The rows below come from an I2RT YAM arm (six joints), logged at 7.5 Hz.
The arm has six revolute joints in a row. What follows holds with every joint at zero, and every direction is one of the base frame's. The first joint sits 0.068 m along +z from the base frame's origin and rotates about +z. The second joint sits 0.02 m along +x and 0.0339 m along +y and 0.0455 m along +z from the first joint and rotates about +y. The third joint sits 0.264 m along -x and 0.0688 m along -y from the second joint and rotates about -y. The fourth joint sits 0.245 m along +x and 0.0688 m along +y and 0.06 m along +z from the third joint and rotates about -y. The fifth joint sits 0.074 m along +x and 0.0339 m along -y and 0.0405 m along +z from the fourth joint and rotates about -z. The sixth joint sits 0.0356 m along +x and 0.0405 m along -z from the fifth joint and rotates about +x. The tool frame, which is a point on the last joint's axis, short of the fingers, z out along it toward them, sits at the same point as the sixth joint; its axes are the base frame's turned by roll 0, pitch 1.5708 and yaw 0 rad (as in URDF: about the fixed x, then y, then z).
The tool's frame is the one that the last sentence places.
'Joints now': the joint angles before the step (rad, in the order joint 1, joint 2, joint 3, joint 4, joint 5, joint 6). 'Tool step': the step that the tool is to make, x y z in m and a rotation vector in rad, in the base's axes. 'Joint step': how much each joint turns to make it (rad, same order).
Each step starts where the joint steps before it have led.
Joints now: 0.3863 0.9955 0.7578 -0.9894 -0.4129 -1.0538
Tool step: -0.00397 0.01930 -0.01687 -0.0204 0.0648 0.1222
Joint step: 0.1119 0.0643 -0.0291 0.0230 -0.0120 -0.0077
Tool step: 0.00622 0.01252 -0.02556 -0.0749 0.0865 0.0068
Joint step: 0.0494 0.1194 -0.0277 0.0507 0.0306 0.0399
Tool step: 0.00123 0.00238 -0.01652 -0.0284 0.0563 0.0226
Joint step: 0.0062 0.0647 -0.0244 0.0197 -0.0075 -0.0168
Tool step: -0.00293 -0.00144 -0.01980 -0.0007 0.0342 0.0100
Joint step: -0.0015 0.0369 -0.0598 0.0629 -0.0183 -0.0108
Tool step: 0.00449 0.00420 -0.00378 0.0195 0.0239 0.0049
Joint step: 0.0015 0.0414 0.0105 0.0201 -0.0293 -0.0016
